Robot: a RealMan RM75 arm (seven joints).
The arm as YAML. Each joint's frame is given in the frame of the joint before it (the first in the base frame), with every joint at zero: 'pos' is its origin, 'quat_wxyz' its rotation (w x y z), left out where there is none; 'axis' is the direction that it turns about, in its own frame. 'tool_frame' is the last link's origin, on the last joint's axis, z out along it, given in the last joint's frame.
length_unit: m
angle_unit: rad
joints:
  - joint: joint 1
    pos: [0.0, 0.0, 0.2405]
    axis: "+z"
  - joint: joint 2
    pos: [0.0, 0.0, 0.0]
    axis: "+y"
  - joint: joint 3
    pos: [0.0, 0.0, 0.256]
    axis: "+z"
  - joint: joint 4
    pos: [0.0, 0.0, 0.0]
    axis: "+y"
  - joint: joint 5
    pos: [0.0, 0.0, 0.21]
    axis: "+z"
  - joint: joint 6
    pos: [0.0, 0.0, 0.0]
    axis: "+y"
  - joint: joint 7
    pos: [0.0, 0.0, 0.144]
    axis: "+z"
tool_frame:
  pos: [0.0, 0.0, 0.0]
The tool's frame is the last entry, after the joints.
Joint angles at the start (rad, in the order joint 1, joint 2, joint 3, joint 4, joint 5, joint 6, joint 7):
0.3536 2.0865 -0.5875 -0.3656 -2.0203 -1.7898 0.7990
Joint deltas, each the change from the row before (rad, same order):
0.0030 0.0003 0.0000 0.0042 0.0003 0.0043 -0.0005
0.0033 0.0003 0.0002 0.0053 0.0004 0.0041 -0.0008
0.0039 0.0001 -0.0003 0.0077 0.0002 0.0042 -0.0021
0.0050 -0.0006 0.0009 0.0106 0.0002 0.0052 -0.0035
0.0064 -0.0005 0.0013 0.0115 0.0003 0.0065 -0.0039
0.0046 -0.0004 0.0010 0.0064 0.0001 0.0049 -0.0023
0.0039 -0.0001 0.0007 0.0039 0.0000 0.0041 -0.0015
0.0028 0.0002 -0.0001 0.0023 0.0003 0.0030 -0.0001
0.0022 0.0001 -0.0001 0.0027 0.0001 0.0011 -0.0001
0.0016 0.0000 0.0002 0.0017 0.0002 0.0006 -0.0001
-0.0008 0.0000 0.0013 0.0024 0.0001 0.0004 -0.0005
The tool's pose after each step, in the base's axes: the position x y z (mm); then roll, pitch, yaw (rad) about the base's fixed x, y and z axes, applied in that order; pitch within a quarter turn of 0, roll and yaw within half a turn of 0. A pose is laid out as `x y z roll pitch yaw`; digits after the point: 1 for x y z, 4 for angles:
294.9 226.1 -35.8 -2.9778 0.7198 -0.1760
294.3 226.8 -36.8 -2.9788 0.7205 -0.1779
293.6 227.3 -38.2 -2.9814 0.7218 -0.1800
292.8 228.1 -39.6 -2.9830 0.7237 -0.1820
291.7 229.2 -41.3 -2.9840 0.7254 -0.1833
291.1 230.3 -42.2 -2.9834 0.7254 -0.1829
290.5 231.3 -42.9 -2.9824 0.7247 -0.1816
290.0 232.1 -43.4 -2.9825 0.7242 -0.1816
289.5 232.5 -43.9 -2.9843 0.7251 -0.1824
289.1 232.8 -44.1 -2.9850 0.7258 -0.1825
289.3 232.4 -44.4 -2.9851 0.7274 -0.1851

